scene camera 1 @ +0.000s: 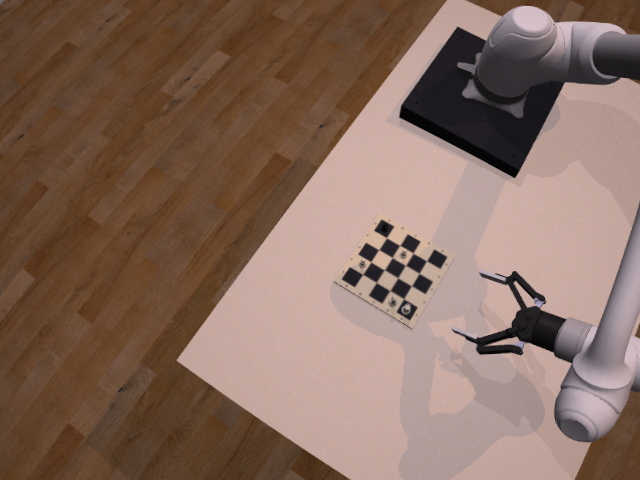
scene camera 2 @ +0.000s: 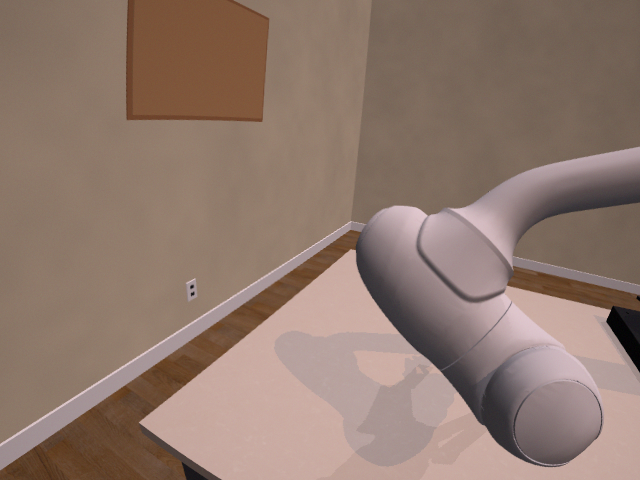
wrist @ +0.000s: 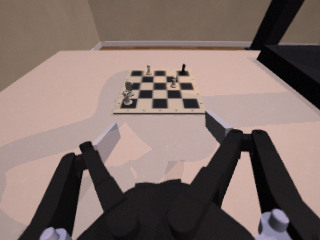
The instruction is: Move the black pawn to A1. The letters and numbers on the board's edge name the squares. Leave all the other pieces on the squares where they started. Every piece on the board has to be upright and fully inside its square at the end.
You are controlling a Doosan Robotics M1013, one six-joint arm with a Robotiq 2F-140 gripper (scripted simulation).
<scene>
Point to a chessboard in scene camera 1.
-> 414, 279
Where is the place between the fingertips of my gripper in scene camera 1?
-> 467, 300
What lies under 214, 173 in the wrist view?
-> My gripper.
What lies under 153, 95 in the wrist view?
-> A chessboard.
</scene>
